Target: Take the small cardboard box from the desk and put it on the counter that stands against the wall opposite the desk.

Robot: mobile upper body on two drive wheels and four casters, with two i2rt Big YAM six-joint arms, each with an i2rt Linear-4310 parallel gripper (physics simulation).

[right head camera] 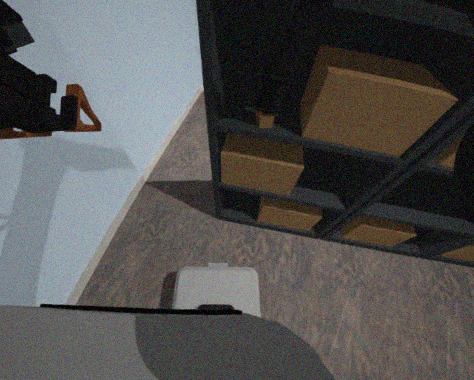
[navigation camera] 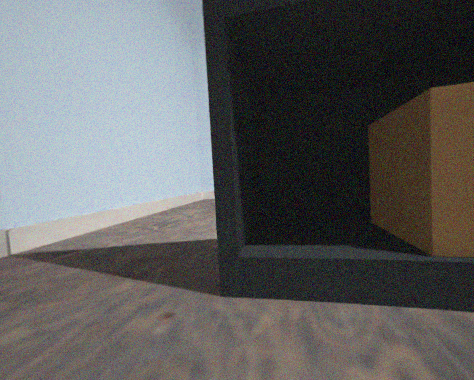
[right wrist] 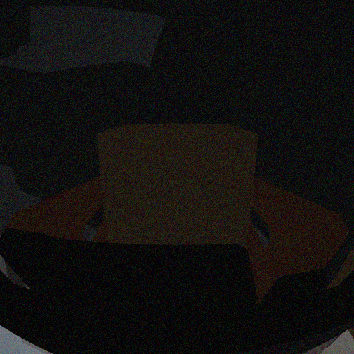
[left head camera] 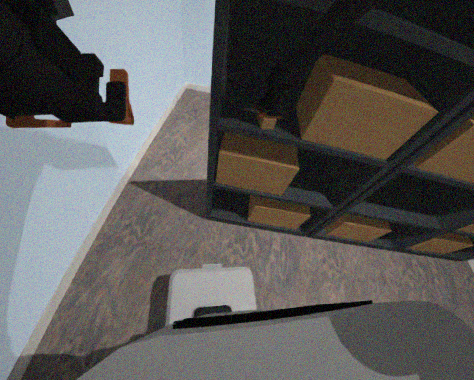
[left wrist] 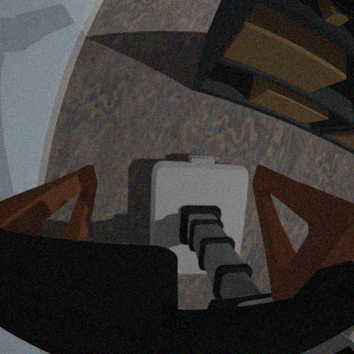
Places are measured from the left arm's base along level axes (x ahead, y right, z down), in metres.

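Pixels of known places: left gripper, between the fingertips: (right head camera: 75, 130) (left head camera: 101, 121).
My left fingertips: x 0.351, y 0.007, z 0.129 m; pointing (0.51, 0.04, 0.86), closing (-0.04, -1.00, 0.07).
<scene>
Behind a point stands the place of what it marks.
The small cardboard box (left head camera: 268, 123) @[x 0.764, y 0.441, z 0.389 m] (right head camera: 266, 120) @[x 0.764, y 0.441, z 0.381 m] (left wrist: 336, 19) (right wrist: 177, 170) is held between the orange fingers of my right gripper (left head camera: 269, 115) @[x 0.826, y 0.439, z 0.412 m] (right wrist: 176, 174). In both head camera views it shows against the dark shelf rack, above a shelf edge; I cannot tell whether it is inside the rack or in front of it. The right wrist view is very dark. My left gripper (left wrist: 174, 173) is open and empty, at the upper left of the head camera views, far from the small box. The desk and the counter cannot be made out in any view.
A dark shelf rack (left head camera: 218, 75) @[x 0.772, y 0.206, z 0.219 m] (right head camera: 210, 75) @[x 0.771, y 0.211, z 0.211 m] (navigation camera: 223, 200) @[x 0.774, y 0.198, z 1.227 m] stands close in front. It holds several larger cardboard boxes (left head camera: 370, 120) @[x 0.666, y 0.817, z 0.254 m] (right head camera: 377, 112) @[x 0.666, y 0.819, z 0.250 m] (navigation camera: 452, 170) @[x 0.718, y 0.564, z 1.195 m]. A pale blue wall (left head camera: 165, 35) @[x 2.513, y -0.304, z 0.584 m] (navigation camera: 100, 100) @[x 1.656, y -0.482, z 0.734 m] runs at the left. A white rounded block (left head camera: 212, 285) @[x 0.217, y 0.224, z 1.150 m] (left wrist: 200, 182) lies low before my grey body (left head camera: 225, 355) @[x 0.079, y 0.182, z 0.040 m].
</scene>
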